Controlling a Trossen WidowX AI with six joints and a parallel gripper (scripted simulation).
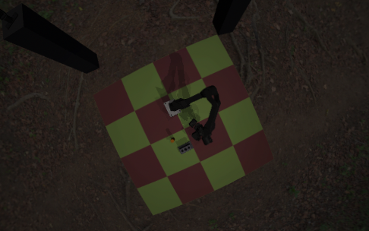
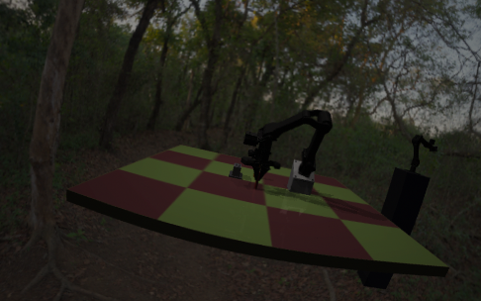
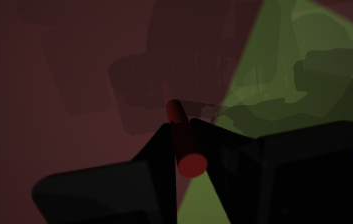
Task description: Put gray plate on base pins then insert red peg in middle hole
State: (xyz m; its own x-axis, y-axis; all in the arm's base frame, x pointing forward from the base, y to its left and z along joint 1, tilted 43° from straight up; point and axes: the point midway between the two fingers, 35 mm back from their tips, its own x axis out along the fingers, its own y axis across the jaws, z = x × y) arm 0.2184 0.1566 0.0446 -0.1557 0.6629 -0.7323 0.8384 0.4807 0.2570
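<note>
Right now my gripper tip is 130 mm short of the gray plate and 160 mm to the left of it. Also, from my gripper tip: red peg right at my gripper tip; then orange peg 30 mm ahead, 240 mm to the right; then gray slab 130 mm ahead, 160 mm to the right, 30 mm below.
</note>
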